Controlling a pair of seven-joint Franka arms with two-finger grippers.
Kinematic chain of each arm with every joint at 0, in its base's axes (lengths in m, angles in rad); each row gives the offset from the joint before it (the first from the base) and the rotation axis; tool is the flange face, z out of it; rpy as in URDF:
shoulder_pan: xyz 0 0 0.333 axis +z
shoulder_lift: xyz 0 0 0 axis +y
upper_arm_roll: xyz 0 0 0.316 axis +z
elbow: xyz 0.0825 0 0 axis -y
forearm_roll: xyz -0.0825 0 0.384 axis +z
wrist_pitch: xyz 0 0 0 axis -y
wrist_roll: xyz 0.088 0 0 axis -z
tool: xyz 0 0 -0.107 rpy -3.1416 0 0
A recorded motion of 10 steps. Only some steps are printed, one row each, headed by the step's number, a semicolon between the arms.
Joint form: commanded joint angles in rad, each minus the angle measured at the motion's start. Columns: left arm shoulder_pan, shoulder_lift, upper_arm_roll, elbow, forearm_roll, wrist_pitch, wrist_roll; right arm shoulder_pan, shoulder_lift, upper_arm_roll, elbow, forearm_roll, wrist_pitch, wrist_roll.
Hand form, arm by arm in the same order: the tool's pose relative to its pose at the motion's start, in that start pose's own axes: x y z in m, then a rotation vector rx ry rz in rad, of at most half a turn. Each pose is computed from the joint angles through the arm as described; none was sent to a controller.
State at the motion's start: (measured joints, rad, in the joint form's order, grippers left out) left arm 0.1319 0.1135 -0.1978 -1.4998 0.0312 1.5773 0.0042; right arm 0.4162 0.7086 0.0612 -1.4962 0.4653 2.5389 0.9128
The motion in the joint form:
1: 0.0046 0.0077 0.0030 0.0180 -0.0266 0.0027 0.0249; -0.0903 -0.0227 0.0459 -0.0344 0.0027 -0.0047 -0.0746
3: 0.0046 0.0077 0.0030 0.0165 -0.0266 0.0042 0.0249; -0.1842 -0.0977 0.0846 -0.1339 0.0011 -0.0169 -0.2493
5: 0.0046 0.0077 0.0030 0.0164 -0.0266 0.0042 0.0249; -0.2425 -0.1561 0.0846 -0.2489 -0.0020 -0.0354 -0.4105
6: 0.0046 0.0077 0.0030 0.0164 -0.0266 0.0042 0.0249; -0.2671 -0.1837 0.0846 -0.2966 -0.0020 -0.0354 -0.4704
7: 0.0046 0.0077 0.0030 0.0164 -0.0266 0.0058 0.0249; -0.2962 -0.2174 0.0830 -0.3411 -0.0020 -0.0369 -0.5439
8: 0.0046 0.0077 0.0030 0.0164 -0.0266 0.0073 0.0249; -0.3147 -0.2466 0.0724 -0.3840 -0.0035 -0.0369 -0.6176
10: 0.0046 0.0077 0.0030 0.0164 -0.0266 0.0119 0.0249; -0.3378 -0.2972 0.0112 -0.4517 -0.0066 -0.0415 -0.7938
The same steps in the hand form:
1: 0.0028 -0.0022 -0.0043 -0.0277 0.0136 0.0168; 0.0323 0.0158 -0.0153 0.0075 -0.0074 -0.0124
3: 0.0029 -0.0022 -0.0037 -0.0277 0.0136 0.0168; 0.0584 0.0435 -0.0428 -0.0052 -0.0113 -0.1269
5: 0.0029 -0.0022 -0.0037 -0.0277 0.0135 0.0168; 0.0783 0.0862 -0.0520 -0.0613 -0.0252 -0.2297
6: 0.0029 -0.0022 -0.0037 -0.0277 0.0135 0.0168; 0.0859 0.1031 -0.0587 -0.0762 -0.0259 -0.2646
7: 0.0031 -0.0022 -0.0038 -0.0277 0.0151 0.0168; 0.0958 0.1188 -0.0710 -0.0849 -0.0209 -0.3108
8: 0.0033 -0.0022 -0.0040 -0.0277 0.0166 0.0167; 0.1044 0.1353 -0.0805 -0.0990 -0.0158 -0.3600
10: 0.0037 -0.0022 -0.0044 -0.0276 0.0212 0.0167; 0.1337 0.1726 -0.1055 -0.1330 0.0086 -0.4695

